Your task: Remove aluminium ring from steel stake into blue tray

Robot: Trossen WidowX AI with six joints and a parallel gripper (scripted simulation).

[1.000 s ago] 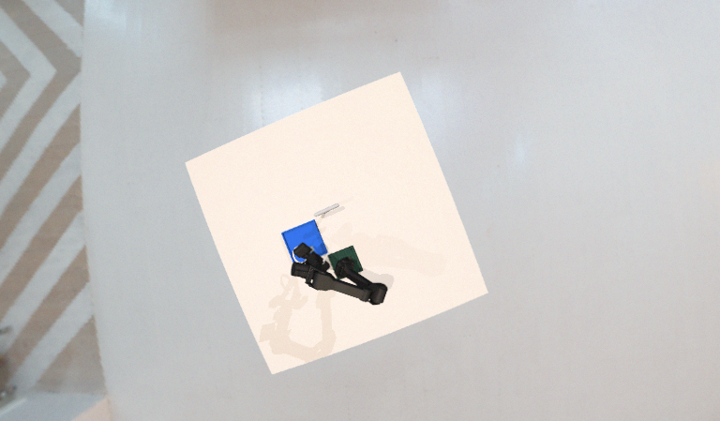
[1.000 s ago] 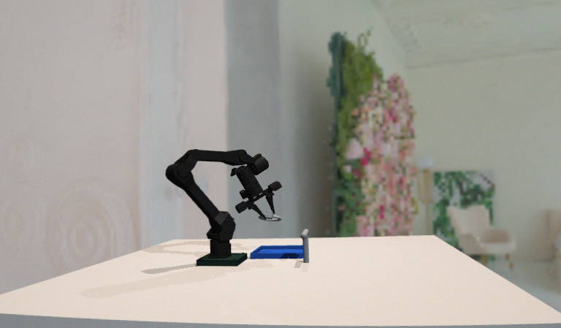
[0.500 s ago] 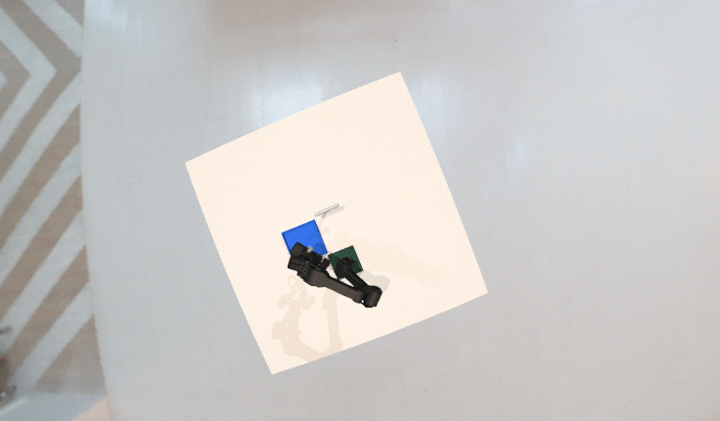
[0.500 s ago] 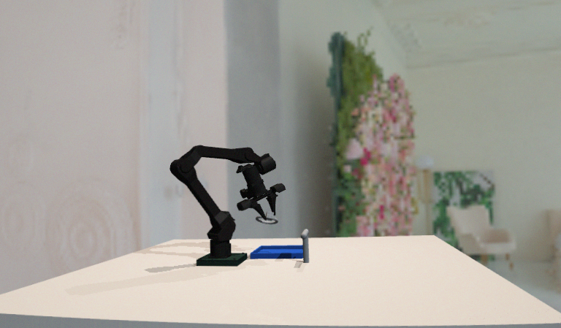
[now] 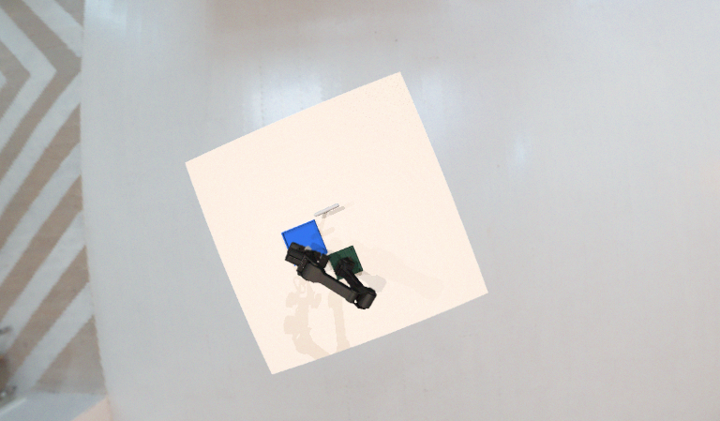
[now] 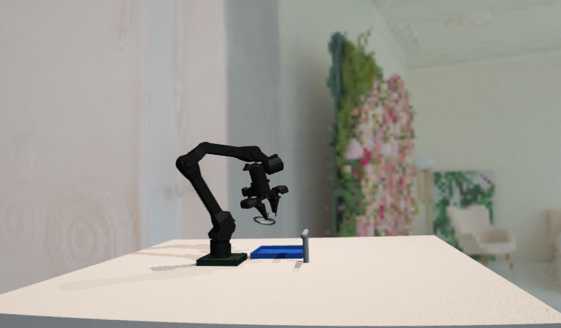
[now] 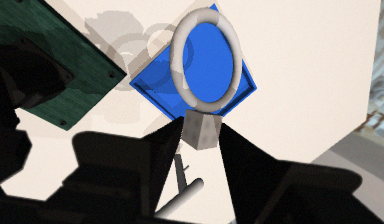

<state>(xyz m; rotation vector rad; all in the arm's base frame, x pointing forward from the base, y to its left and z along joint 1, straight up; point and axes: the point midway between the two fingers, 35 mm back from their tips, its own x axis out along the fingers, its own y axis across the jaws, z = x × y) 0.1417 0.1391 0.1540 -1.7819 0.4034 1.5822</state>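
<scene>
My gripper tip is 30 mm to the right of the aluminium ring, 30 mm past it and 10 mm above it. From my gripper tip the other things lie so: blue tray: 130 mm below, 40 mm to the left, 20 mm ahead.
</scene>
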